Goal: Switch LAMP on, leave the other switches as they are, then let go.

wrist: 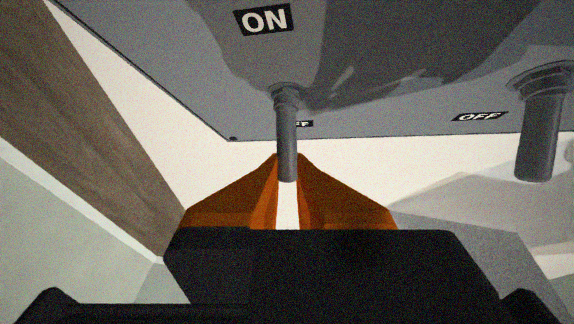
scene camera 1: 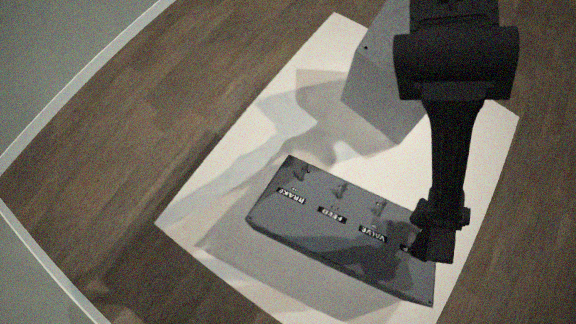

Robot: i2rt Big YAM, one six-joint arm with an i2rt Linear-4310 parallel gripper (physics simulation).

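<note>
The grey switch panel lies on the white surface. In the wrist view the LAMP lever rises from its collar below an ON label and leans toward the OFF side, partly covering its OFF label. My gripper is shut on the LAMP lever near its tip, an orange finger on each side. In the scene view the arm hides the lever and fingertips, and most of the LAMP label. The BRAKE, FEED and VALVE levers lean toward OFF.
The VALVE lever stands to the right of my fingers in the wrist view. A grey box stands beyond the panel, beside the arm. The white sheet lies on a brown wooden surface.
</note>
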